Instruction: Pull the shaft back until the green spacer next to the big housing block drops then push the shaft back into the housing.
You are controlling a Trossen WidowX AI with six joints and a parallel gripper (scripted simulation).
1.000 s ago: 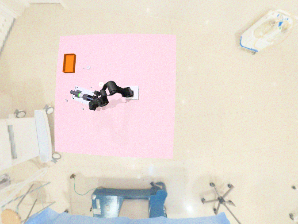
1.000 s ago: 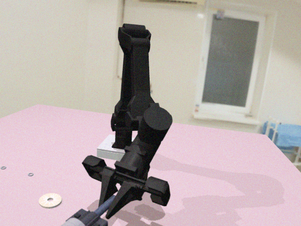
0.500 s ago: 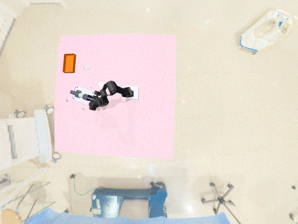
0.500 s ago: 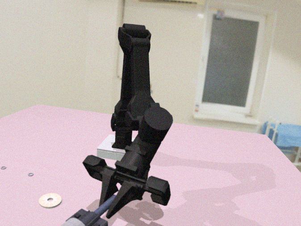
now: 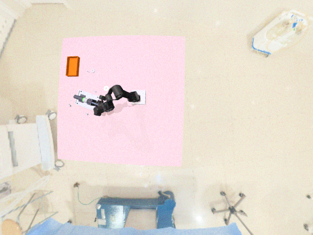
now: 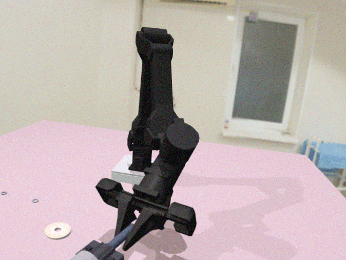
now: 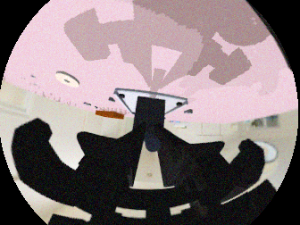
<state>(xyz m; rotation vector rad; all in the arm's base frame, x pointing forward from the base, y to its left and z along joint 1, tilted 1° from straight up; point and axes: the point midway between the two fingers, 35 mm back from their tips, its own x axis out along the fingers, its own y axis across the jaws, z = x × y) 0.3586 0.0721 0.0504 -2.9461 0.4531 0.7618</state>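
Now: gripper tip 3 cm short of the shaft, 1 cm to the left of it and 2 cm below it. Also, from my gripper tip: orange bin: 30 cm ahead, 38 cm to the right, 5 cm below; then green spacer: 11 cm ahead, 3 cm to the right, 2 cm above.
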